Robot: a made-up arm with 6 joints.
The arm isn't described. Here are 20 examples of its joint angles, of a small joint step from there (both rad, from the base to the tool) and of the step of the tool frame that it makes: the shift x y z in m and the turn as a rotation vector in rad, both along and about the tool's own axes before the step.
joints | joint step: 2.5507 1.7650 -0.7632 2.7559 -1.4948 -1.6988 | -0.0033 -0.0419 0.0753 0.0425 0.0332 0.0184
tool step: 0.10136 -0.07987 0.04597 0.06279 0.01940 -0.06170
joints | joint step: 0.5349 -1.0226 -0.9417 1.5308 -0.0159 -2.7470 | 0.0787 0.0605 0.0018 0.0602 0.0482 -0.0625
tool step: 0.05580 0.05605 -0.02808 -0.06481 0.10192 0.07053
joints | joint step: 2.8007 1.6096 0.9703 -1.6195 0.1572 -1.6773 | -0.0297 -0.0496 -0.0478 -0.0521 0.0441 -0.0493
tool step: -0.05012 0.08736 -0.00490 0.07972 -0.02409 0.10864
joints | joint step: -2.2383 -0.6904 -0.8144 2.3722 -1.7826 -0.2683 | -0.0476 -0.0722 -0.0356 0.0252 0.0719 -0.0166
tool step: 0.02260 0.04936 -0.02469 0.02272 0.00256 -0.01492
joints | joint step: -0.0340 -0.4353 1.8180 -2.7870 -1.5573 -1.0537 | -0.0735 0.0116 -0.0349 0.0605 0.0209 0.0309
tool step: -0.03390 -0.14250 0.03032 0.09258 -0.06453 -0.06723
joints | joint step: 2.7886 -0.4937 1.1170 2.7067 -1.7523 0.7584 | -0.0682 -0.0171 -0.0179 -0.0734 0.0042 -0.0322
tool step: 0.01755 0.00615 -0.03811 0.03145 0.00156 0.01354
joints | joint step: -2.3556 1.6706 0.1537 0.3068 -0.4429 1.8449 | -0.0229 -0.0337 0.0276 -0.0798 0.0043 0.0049
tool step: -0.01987 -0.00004 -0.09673 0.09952 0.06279 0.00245
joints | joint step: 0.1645 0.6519 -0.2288 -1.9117 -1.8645 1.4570 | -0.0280 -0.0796 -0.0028 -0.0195 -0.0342 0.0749
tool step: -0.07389 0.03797 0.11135 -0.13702 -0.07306 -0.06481
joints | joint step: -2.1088 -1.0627 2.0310 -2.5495 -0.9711 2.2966 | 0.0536 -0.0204 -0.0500 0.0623 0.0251 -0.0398
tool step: 0.01169 -0.08508 -0.08330 -0.04345 0.07655 0.00700
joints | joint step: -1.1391 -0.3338 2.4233 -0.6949 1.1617 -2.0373 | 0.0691 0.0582 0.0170 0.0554 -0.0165 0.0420
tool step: -0.09404 -0.01350 0.09472 -0.09357 -0.02666 -0.07489
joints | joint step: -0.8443 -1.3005 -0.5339 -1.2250 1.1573 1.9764 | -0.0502 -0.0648 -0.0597 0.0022 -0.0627 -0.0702
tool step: -0.01627 -0.00584 -0.06007 0.05511 -0.02549 0.01470
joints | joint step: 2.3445 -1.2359 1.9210 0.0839 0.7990 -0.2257 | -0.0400 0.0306 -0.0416 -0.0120 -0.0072 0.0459
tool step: -0.08265 0.11493 -0.07720 -0.04815 0.04570 0.04447
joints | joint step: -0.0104 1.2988 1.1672 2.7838 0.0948 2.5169 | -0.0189 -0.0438 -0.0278 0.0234 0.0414 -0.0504
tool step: -0.05067 -0.04212 0.03955 0.02728 0.02820 0.00504
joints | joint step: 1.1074 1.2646 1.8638 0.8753 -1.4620 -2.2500 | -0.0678 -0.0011 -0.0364 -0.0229 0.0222 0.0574
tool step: 0.08076 -0.00563 0.12616 -0.01341 -0.01783 -0.06388
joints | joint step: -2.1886 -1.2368 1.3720 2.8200 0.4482 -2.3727 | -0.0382 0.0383 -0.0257 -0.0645 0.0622 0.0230
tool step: -0.00196 0.16585 0.05487 -0.05753 -0.02864 0.12073
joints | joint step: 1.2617 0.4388 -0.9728 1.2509 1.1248 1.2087 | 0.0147 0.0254 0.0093 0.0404 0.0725 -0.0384
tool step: 0.01329 -0.01327 0.02205 0.07751 -0.01436 -0.05350
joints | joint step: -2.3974 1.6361 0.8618 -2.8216 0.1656 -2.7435 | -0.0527 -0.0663 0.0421 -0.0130 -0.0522 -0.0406
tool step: 0.02820 -0.23459 -0.12482 0.16475 0.02831 -0.07846
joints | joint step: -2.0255 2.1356 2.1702 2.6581 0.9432 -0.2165 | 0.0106 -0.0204 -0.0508 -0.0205 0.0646 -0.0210
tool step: 0.01908 -0.02656 0.03157 0.07904 -0.06234 -0.02677
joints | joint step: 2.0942 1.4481 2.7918 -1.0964 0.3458 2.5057 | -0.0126 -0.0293 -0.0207 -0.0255 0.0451 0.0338
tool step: 0.04786 0.00238 -0.00490 -0.02956 0.04545 -0.00855
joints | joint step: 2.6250 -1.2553 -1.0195 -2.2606 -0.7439 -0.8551 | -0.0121 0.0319 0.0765 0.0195 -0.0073 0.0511
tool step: 0.04623 0.07733 -0.01778 -0.09148 0.00551 -0.04232
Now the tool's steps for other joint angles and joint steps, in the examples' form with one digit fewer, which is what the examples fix.
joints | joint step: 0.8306 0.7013 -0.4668 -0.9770 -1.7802 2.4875 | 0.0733 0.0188 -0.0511 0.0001 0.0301 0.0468
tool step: 0.1055 0.0572 0.0316 -0.0142 -0.0388 0.0528
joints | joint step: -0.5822 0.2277 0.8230 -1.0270 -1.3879 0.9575 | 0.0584 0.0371 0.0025 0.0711 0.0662 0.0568
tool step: 0.1046 0.0201 0.0282 -0.0599 0.0250 -0.0361
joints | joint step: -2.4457 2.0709 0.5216 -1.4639 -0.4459 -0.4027 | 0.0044 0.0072 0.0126 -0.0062 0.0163 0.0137
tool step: 0.0031 0.0045 0.0073 -0.0076 -0.0202 -0.0072
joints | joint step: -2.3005 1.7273 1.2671 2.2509 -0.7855 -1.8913 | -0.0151 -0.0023 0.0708 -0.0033 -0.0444 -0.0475
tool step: 0.0601 -0.1017 0.0399 0.1247 0.0413 -0.0395
